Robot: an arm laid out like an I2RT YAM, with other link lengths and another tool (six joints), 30 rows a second.
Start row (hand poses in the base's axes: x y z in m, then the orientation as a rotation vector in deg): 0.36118, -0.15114, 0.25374, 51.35, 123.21, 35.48
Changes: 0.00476, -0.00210, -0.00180, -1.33, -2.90, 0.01; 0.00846, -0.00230, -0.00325, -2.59, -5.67, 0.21; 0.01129, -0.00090, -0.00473, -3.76, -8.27, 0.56; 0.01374, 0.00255, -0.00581, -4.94, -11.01, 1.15; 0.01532, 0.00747, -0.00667, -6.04, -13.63, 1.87; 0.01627, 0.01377, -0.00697, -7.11, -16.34, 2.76; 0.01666, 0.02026, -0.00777, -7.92, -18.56, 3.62; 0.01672, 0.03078, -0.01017, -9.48, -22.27, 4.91; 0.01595, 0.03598, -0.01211, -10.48, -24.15, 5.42; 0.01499, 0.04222, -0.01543, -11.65, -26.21, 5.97; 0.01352, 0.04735, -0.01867, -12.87, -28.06, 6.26; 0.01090, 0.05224, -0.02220, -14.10, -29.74, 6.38; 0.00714, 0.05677, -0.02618, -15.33, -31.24, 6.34; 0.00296, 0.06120, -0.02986, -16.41, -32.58, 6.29
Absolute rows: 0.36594, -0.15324, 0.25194, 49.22, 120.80, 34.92; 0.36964, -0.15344, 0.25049, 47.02, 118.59, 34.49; 0.37247, -0.15204, 0.24901, 44.82, 116.59, 34.17; 0.37492, -0.14859, 0.24793, 42.34, 114.58, 33.98; 0.37650, -0.14367, 0.24707, 39.84, 112.71, 33.88; 0.37745, -0.13737, 0.24677, 37.18, 110.82, 33.91; 0.37784, -0.13088, 0.24597, 34.92, 109.31, 34.05; 0.37790, -0.12036, 0.24357, 31.23, 106.69, 33.97; 0.37713, -0.11516, 0.24163, 29.42, 105.30, 33.63; 0.37617, -0.10892, 0.23831, 27.42, 103.75, 33.17; 0.37470, -0.10379, 0.23507, 25.76, 102.27, 32.50; 0.37208, -0.09890, 0.23154, 24.33, 100.86, 31.70; 0.36832, -0.09437, 0.22756, 23.15, 99.54, 30.79; 0.36414, -0.08994, 0.22388, 22.11, 98.34, 30.00
